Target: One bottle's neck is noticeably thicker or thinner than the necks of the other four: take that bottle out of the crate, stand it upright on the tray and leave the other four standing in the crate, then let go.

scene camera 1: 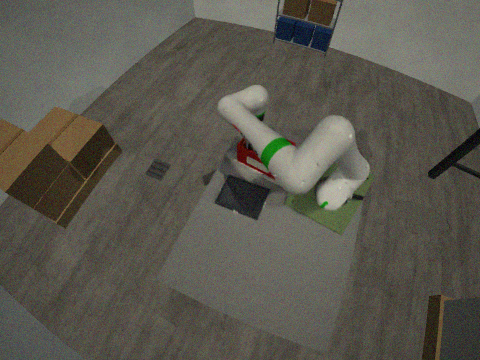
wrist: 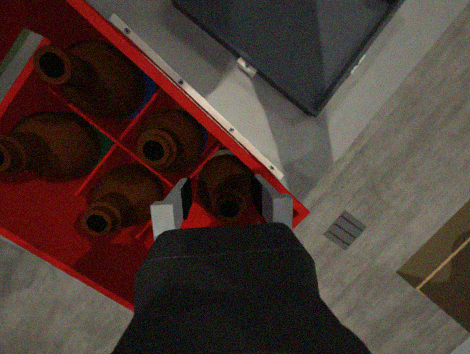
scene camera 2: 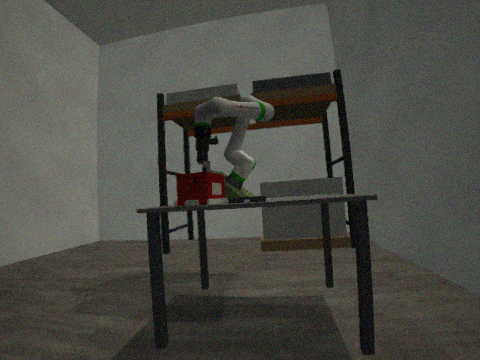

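Pixels of known places: gripper, fingertip midpoint: (wrist: 221, 188); arm's base at its link origin: (scene camera 2: 232, 184).
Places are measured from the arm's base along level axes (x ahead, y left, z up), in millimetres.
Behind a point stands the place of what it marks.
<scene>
The red crate (scene camera 1: 256, 163) {x 424, y -30, z -35 mm} (scene camera 2: 192, 189) {x 537, y -135, z -40 mm} (wrist: 65, 270) {x 398, y -211, z 49 mm} holds five brown bottles. In the wrist view, one bottle (wrist: 225, 177) {x 477, y -72, z -1 mm} stands in the corner cell between the fingers; its neck looks somewhat narrower than the others, though dim light makes this uncertain. The others are a middle bottle (wrist: 185, 132) {x 417, y -56, z -4 mm}, a lower bottle (wrist: 137, 187) {x 405, y -137, z -8 mm}, an upper-left bottle (wrist: 110, 80) {x 337, y -54, z -2 mm} and a left bottle (wrist: 60, 145) {x 323, y -137, z -4 mm}. My gripper (scene camera 2: 205, 165) {x 471, y -72, z 49 mm} (wrist: 221, 188) {x 471, y -72, z 49 mm} is open, pointing down over the crate, its fingers on either side of the corner bottle's neck without holding it. The dark tray (scene camera 1: 242, 197) {x 430, y 159, z -121 mm} (scene camera 2: 247, 199) {x 564, y 162, z -111 mm} (wrist: 280, 45) {x 454, y 111, z -121 mm} bears no bottle.
The tray lies beside the crate on the grey table (scene camera 1: 260, 260) {x 213, y 451, z -126 mm} (scene camera 2: 310, 200) {x 652, y 457, z -132 mm}. Red dividers (wrist: 95, 172) {x 353, y -159, z -32 mm} separate the bottles. The crate's wall with a pale strip (wrist: 205, 104) {x 411, y -20, z -96 mm} lies between bottles and tray. A green plate (scene camera 1: 330, 222) {x -77, y 129, z -94 mm} is under the arm's base.
</scene>
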